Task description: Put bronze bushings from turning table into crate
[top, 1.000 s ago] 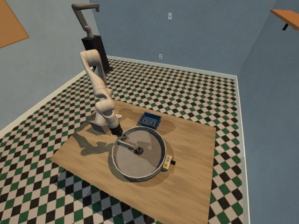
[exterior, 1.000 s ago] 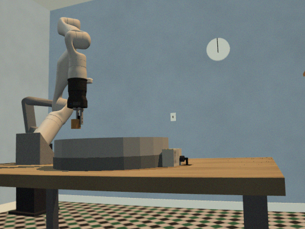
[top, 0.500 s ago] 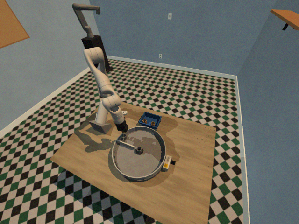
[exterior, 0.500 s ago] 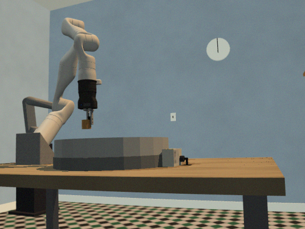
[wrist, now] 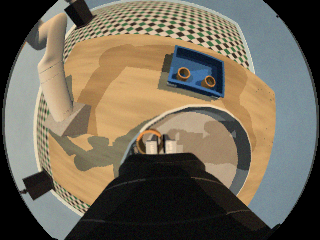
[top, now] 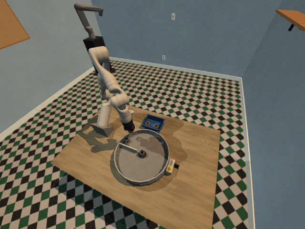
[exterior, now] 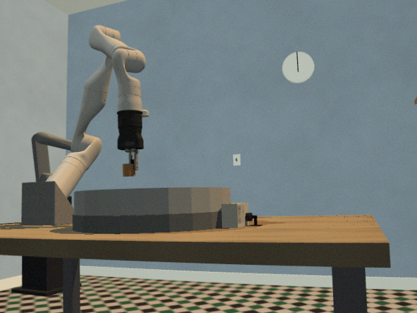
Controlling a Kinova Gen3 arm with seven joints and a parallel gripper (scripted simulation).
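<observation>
The blue crate is 230 mm to the left of my hand, 160 mm below it and 70 mm ahead of it. The rest, counted from my hand: grey turning table 140 mm ahead, 130 mm below, 100 mm to the right.
</observation>
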